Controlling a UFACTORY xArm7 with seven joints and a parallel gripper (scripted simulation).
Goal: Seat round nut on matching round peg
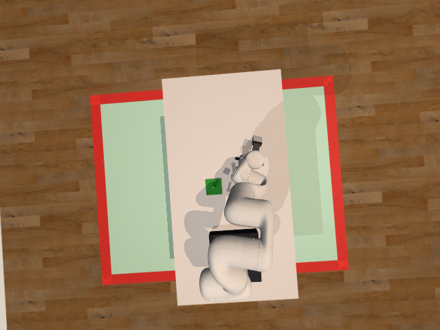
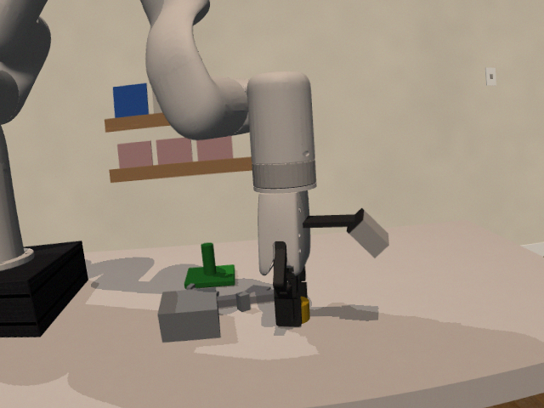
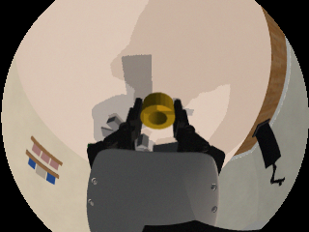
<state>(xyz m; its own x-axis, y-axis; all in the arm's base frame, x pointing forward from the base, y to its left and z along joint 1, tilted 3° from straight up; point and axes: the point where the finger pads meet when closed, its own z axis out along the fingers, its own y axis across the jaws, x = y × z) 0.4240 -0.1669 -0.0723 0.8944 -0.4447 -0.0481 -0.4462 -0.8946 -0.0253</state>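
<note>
My gripper is now 50 mm past the small grey piece, 50 mm to the right of it and 10 mm above it. From my hand the other things lie so: thin grey handle (70 mm behind, 80 mm to the left, 20 mm below); then grey block (130 mm behind, 20 mm to the left).
</note>
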